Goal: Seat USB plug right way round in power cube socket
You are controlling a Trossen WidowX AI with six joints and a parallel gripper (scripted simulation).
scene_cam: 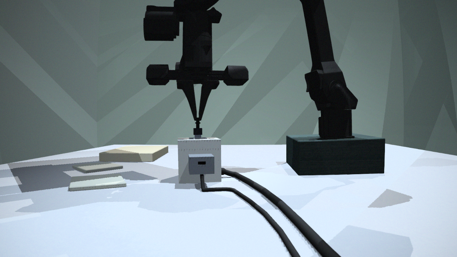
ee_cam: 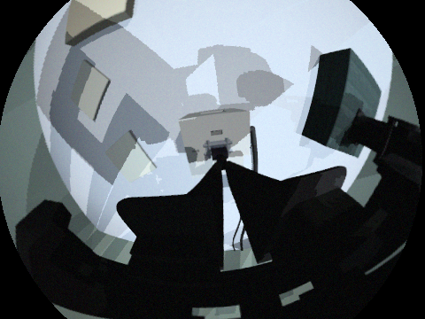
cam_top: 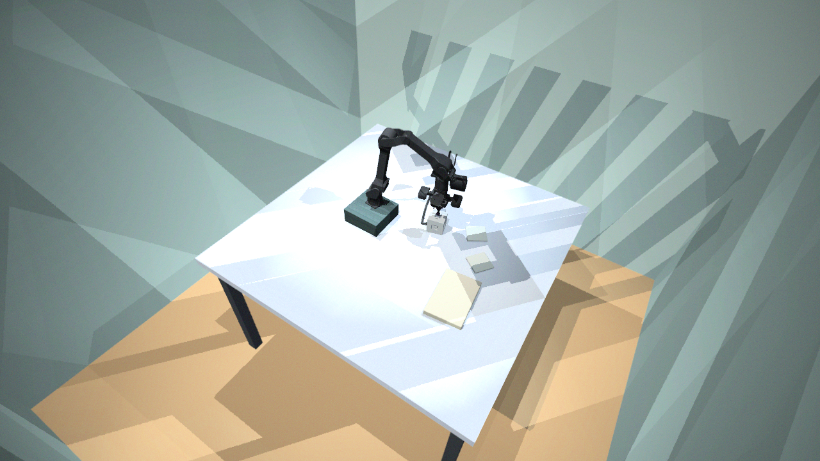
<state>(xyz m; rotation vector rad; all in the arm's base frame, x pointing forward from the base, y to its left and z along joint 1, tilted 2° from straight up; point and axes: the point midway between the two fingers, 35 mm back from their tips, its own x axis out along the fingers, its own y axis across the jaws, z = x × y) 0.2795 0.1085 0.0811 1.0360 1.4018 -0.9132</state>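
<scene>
The black USB plug lies 2 cm below my gripper tip. From my gripper tip the other things lie so: cream pad (28 cm ahead, 29 cm to the right, 10 cm below); then USB socket (4 cm below).
</scene>
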